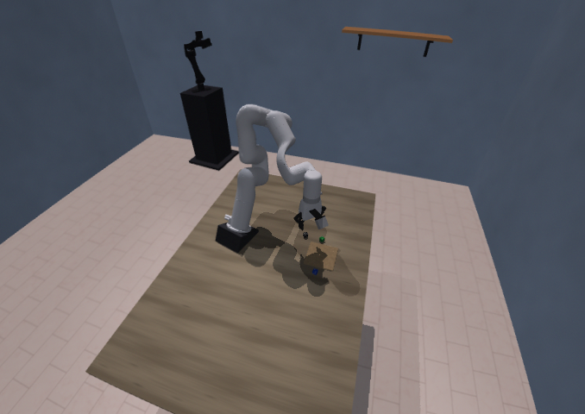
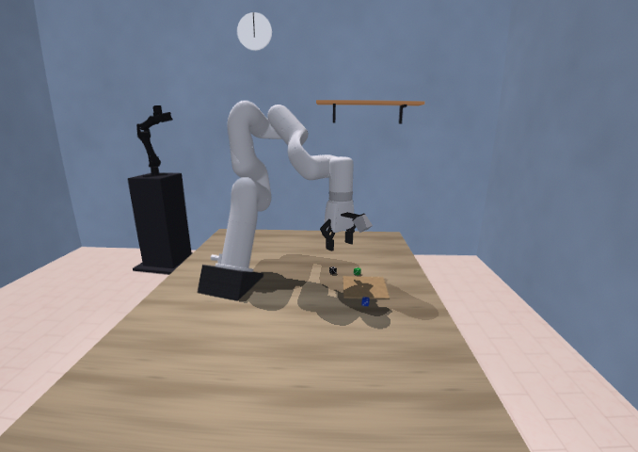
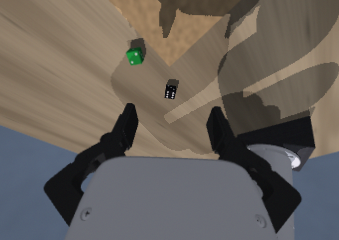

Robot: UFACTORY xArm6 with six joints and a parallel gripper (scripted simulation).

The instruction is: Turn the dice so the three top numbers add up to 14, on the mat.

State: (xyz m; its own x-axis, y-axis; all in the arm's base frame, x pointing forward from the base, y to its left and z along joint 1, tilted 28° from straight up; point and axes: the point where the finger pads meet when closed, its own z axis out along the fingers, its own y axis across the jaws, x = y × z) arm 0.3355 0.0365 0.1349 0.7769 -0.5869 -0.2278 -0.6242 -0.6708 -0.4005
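The blue die lies 100 mm ahead of my hand, 170 mm to the right of it and 110 mm below it. Also, from my hand: black die (20 mm behind, 20 mm to the left, 110 mm below); then tan mat (90 mm ahead, 70 mm to the right, 120 mm below); then green die (60 mm ahead, 30 mm to the left, 110 mm below).
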